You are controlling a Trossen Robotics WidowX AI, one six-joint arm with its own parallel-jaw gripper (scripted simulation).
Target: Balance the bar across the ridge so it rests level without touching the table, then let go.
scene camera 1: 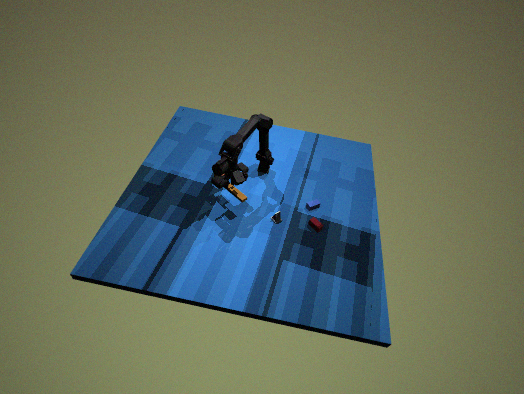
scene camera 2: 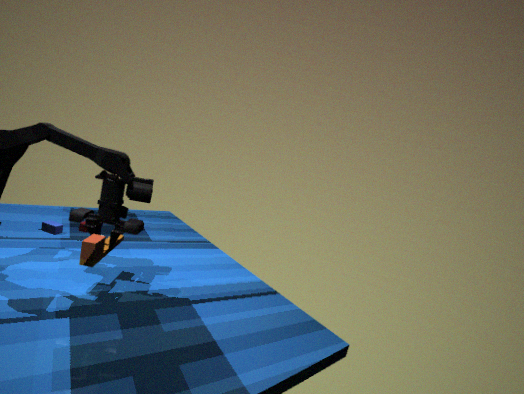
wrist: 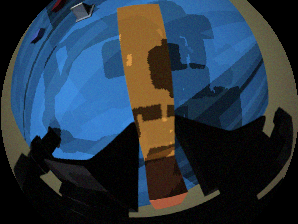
The gripper carries an orange bar.
The gripper is seen too in the wrist view.
